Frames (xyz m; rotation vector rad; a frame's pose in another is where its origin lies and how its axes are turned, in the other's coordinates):
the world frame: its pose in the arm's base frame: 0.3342 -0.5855 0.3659 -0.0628 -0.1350 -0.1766
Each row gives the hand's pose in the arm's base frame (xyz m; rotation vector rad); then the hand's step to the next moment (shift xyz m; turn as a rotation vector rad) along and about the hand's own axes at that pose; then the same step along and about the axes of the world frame.
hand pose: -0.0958 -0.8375 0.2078 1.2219 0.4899 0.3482
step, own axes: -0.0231 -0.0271 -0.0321 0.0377 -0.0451 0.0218
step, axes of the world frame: -0.0411 0.0006 -0.0247 0.0382 -0.0023 -0.0496
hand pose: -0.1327 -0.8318 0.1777 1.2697 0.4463 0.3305
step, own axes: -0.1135 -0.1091 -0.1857 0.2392 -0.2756 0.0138
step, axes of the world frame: -0.2173 0.0435 -0.1008 0.1617 0.0807 -0.3173
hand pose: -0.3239 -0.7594 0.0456 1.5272 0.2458 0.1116
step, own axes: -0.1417 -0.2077 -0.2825 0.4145 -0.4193 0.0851
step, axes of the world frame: -0.2813 0.2007 -0.1537 0.3165 0.0841 -0.4976
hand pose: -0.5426 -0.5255 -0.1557 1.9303 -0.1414 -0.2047
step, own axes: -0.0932 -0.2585 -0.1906 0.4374 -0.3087 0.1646
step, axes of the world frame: -0.1216 0.2794 -0.1377 0.3522 -0.0333 -0.4343
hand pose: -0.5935 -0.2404 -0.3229 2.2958 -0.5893 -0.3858
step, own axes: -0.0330 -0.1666 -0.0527 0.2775 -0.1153 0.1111
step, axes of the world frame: 0.0064 0.1623 -0.0725 0.2138 -0.0825 -0.2239
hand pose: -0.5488 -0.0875 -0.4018 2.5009 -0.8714 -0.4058
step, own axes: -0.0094 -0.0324 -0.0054 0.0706 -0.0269 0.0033
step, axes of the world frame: 0.0046 0.0324 -0.0099 0.0653 -0.0142 -0.0354
